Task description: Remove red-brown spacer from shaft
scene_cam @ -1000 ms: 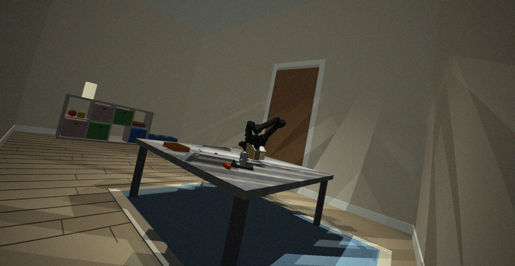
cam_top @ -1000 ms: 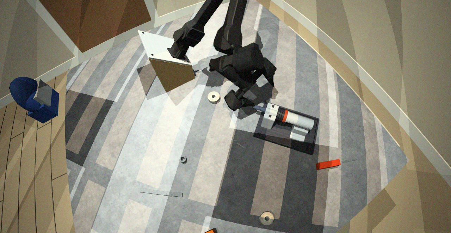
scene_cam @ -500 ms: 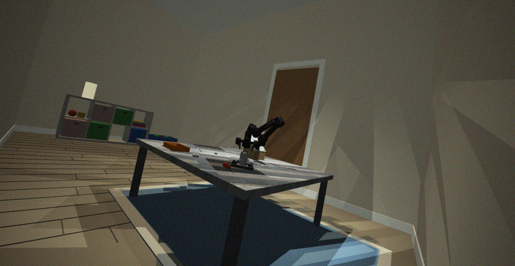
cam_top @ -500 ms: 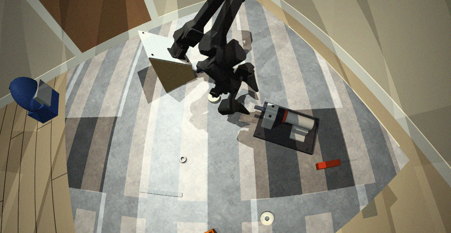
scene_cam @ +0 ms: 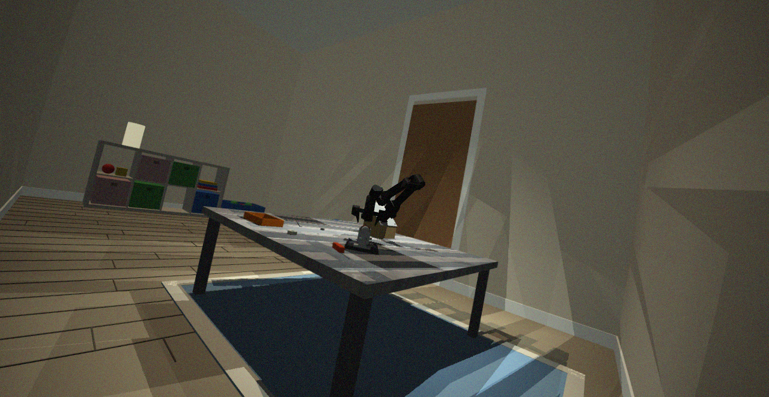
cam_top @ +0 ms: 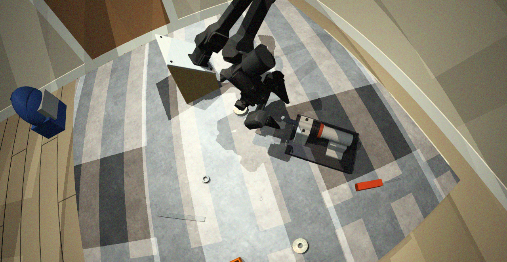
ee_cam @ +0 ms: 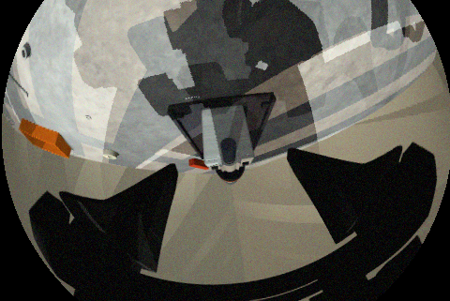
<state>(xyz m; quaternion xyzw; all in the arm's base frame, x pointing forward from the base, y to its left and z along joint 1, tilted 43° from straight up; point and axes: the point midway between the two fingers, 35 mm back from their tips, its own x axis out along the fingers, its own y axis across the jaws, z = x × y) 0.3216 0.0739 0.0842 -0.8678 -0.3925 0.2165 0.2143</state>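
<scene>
Now: gripper tip 70 mm short of the blue-grey shaft, 50 mm to the right of it and 20 mm above it. Round my gripper tip: fixture: 130 mm ahead, 90 mm to the left, 50 mm below; then white washer: 150 mm behind, 70 mm to the right, 90 mm below; then red-brown spacer: 100 mm ahead, 70 mm to the left, 20 mm below.
</scene>
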